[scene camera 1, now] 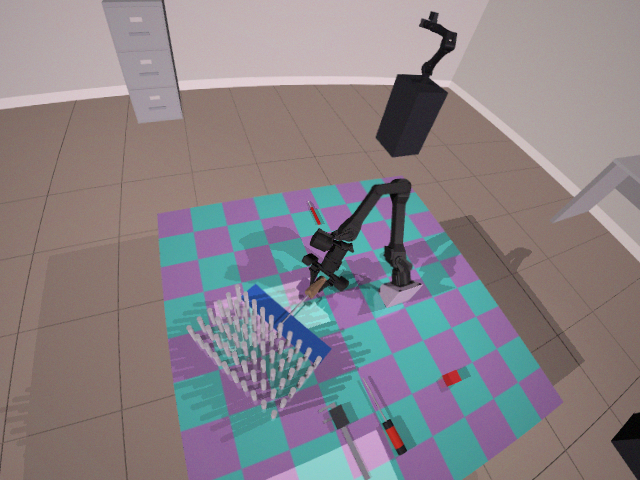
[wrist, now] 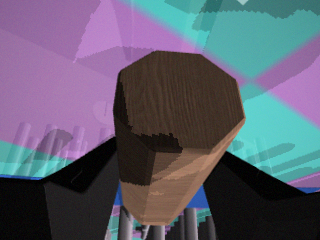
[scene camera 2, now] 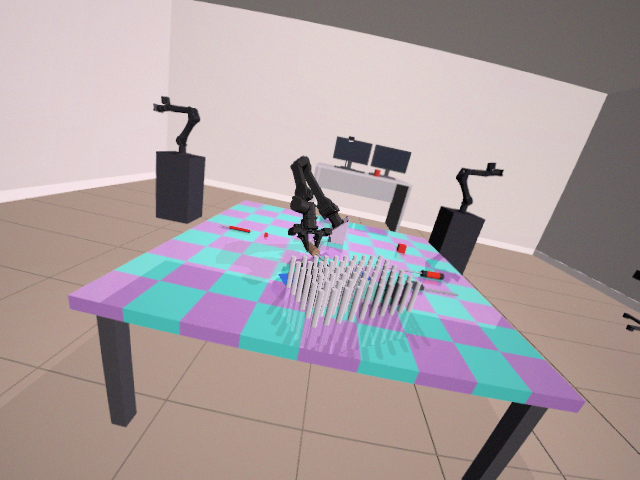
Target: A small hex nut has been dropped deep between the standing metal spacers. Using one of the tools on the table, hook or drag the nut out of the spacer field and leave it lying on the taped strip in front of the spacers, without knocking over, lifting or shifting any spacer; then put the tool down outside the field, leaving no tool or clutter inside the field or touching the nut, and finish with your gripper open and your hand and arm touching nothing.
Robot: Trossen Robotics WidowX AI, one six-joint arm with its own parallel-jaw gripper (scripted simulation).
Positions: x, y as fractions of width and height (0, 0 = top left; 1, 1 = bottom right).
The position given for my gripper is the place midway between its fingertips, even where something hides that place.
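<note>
My gripper (scene camera 1: 0.49, 0.60), which you can also find at (wrist: 0.50, 0.62), is carrying a wooden-handled tool (wrist: 0.55, 0.48). There's a blue taped strip (scene camera 1: 0.48, 0.71) here too.
</note>
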